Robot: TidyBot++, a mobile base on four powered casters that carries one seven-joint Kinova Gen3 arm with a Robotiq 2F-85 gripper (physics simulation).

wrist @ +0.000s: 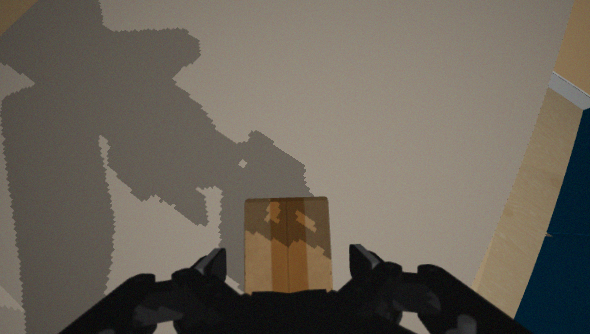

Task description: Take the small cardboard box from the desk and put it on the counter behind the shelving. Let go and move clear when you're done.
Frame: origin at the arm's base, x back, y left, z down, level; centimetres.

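Seen in the pictures: gripper, fingertip midpoint: (288,260).
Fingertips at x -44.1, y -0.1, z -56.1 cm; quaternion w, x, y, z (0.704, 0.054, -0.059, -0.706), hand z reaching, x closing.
A point is followed by its place in that frame.
The small cardboard box (288,245) @[x -45.2, y -0.1, z -56.4 cm] sits on the pale counter top (410,125) @[x -55.9, y -13.0, z -51.4 cm], at the lower middle of the wrist view. It is light brown with a darker tape band and a centre seam, and partly in shadow. My gripper (288,260) @[x -44.1, y -0.1, z -56.1 cm] is open, with one fingertip to the left of the box and one to the right. A gap shows on each side, and neither finger touches the box. The near end of the box is hidden behind the dark gripper body. The desk and the shelving cannot be made out in this view.
A light wooden edge strip (532,185) runs down the right side, with a dark blue area (565,250) @[x -23.1, y -138.7, z 28.0 cm] beyond it. A short white strip (570,92) @[x -115.9, y -182.4, z 34.9 cm] and a tan surface (577,45) @[x -131.7, y -161.8, z 13.1 cm] are at the upper right. A large shadow of the arm falls across the left.
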